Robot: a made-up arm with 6 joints. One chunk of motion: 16 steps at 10 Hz.
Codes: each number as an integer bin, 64 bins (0 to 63) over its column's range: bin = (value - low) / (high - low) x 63, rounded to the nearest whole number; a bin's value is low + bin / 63 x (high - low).
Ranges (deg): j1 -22..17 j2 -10..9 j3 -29..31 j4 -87..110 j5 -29..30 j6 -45..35
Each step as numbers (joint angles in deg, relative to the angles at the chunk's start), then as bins.
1 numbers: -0.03 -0.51 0.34 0.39 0.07 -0.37
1 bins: 35 31 31 28 31 35
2 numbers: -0.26 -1.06 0.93 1.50 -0.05 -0.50
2 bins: 35 30 31 28 31 35
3 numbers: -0.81 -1.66 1.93 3.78 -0.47 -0.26
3 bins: 34 28 32 29 30 35
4 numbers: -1.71 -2.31 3.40 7.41 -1.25 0.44
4 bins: 33 25 34 30 30 36
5 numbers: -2.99 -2.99 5.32 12.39 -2.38 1.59
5 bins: 31 23 36 32 28 37
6 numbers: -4.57 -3.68 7.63 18.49 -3.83 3.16
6 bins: 28 21 38 34 27 38
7 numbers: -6.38 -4.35 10.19 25.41 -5.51 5.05
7 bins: 25 19 41 36 25 39
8 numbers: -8.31 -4.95 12.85 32.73 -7.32 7.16
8 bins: 22 17 44 38 23 41
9 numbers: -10.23 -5.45 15.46 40.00 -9.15 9.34
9 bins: 19 15 47 41 21 43
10 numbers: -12.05 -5.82 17.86 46.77 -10.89 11.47
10 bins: 16 14 49 43 19 44
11 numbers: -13.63 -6.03 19.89 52.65 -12.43 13.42
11 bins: 14 13 51 45 18 46
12 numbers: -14.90 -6.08 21.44 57.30 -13.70 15.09
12 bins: 11 13 53 46 16 47
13 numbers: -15.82 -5.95 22.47 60.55 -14.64 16.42
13 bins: 10 13 54 47 15 48
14 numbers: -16.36 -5.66 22.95 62.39 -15.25 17.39
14 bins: 9 14 55 48 15 49
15 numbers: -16.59 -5.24 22.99 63.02 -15.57 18.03
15 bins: 9 16 55 48 14 50
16 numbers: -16.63 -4.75 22.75 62.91 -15.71 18.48
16 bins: 9 17 54 48 14 50
